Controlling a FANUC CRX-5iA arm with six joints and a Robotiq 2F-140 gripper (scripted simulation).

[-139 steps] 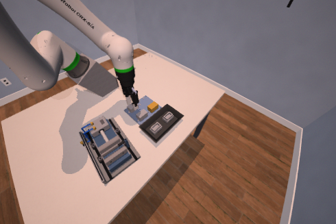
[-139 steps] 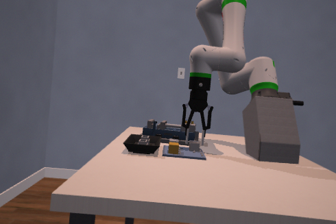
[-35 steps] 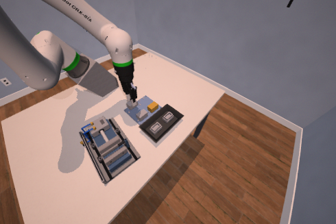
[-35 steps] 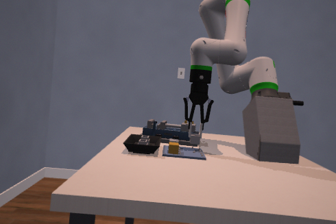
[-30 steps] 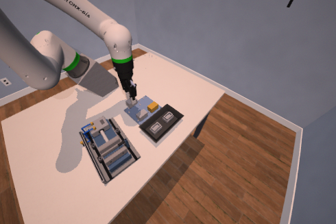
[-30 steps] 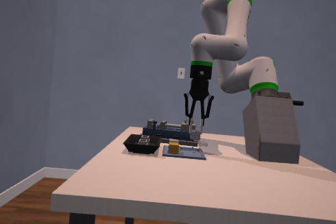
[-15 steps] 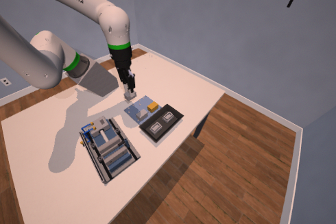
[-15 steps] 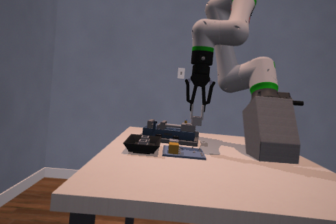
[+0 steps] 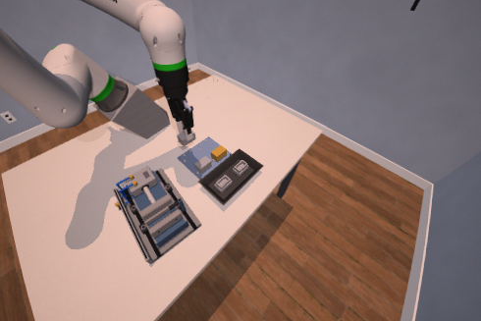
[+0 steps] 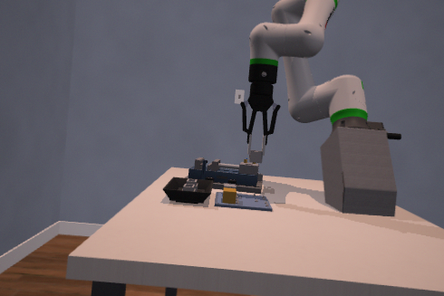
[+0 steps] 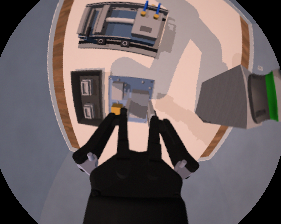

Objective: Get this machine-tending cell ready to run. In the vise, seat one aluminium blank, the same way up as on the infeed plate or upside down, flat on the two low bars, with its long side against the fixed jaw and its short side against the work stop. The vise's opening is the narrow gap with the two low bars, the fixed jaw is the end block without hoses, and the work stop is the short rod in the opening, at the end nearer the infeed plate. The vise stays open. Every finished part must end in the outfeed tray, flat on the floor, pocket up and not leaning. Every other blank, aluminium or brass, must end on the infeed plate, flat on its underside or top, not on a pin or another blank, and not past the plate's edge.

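My hand is 240 mm to the left of the vise, 140 mm above it and 80 mm short of it. Also, from my hand: brass blank 160 mm below, 90 mm to the left, 80 mm ahead.
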